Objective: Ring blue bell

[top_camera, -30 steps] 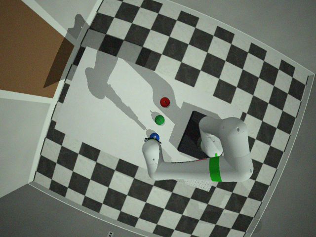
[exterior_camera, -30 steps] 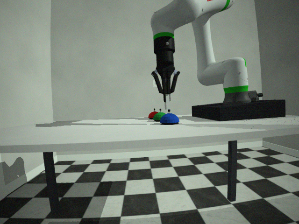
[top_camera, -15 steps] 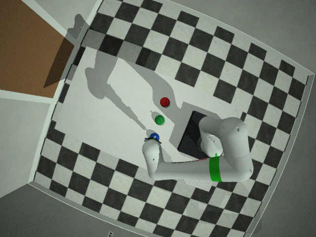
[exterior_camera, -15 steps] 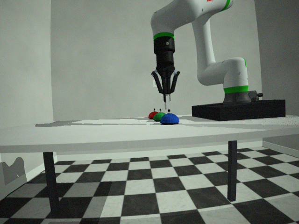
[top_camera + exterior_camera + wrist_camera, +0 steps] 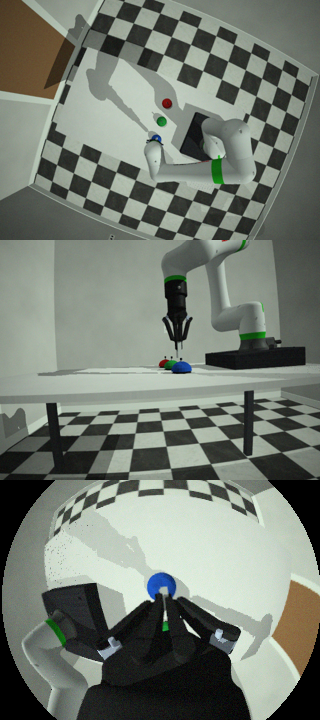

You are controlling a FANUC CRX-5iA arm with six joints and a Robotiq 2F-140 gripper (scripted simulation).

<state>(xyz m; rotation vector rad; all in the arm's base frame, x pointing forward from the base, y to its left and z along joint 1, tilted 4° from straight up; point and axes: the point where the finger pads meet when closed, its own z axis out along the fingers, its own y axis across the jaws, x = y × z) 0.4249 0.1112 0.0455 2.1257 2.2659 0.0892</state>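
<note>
Right now the blue bell is 10 mm behind my hand and 60 mm below it. The rest, counted from my hand: red bell 10 mm ahead, 320 mm to the right, 50 mm below; green bell 160 mm to the right, 50 mm below.
</note>
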